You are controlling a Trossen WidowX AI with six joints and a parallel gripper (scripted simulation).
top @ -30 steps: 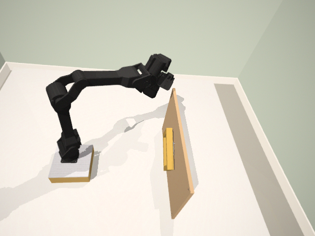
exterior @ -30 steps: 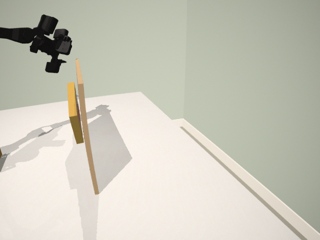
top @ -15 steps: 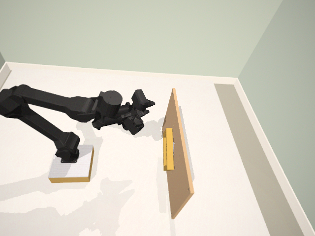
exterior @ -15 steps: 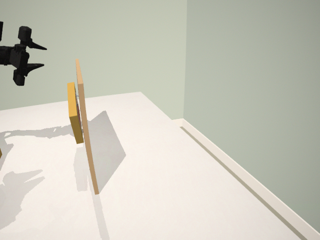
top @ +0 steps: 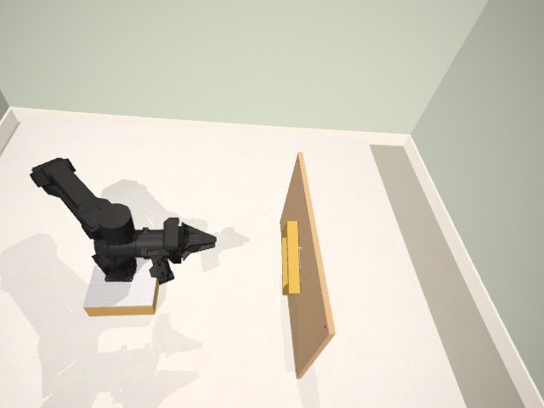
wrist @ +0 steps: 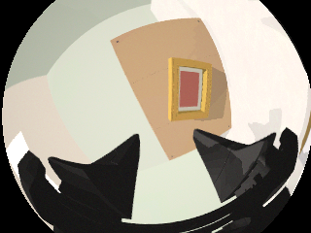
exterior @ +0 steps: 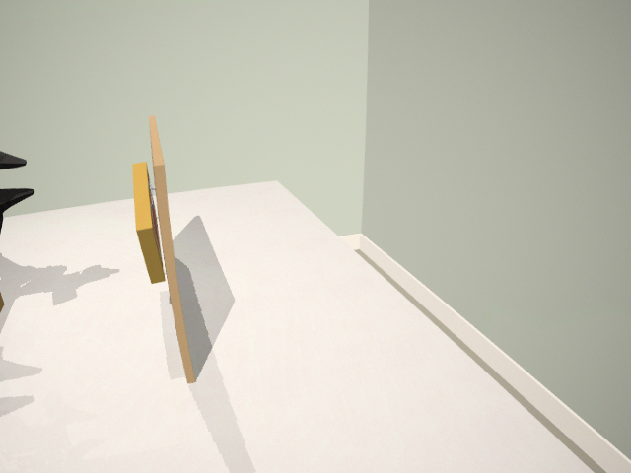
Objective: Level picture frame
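The yellow picture frame is 19 cm ahead of my gripper tip, 2 cm to the left of it and 11 cm below it. Also, from my gripper tip: wall board: 20 cm ahead, 2 cm to the left, 11 cm below.
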